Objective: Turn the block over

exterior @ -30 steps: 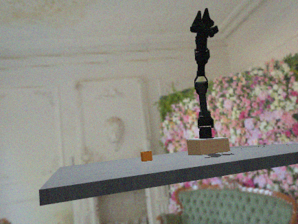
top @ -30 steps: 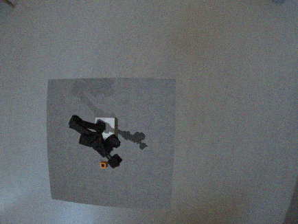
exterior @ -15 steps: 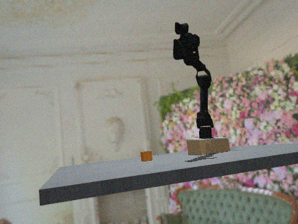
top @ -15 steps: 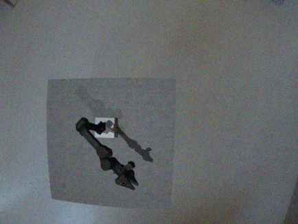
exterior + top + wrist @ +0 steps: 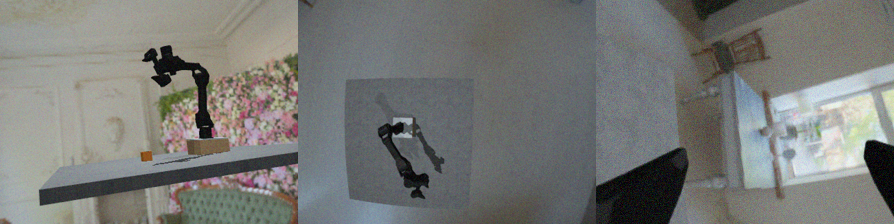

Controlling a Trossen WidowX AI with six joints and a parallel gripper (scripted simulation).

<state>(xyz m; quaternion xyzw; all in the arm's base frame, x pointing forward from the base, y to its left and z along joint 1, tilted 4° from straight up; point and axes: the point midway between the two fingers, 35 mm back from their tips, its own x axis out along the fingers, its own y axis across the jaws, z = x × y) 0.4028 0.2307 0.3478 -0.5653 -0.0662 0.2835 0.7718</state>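
Now: gripper tip 390 mm above the orange block, 290 mm to the left of it and 50 mm past it.
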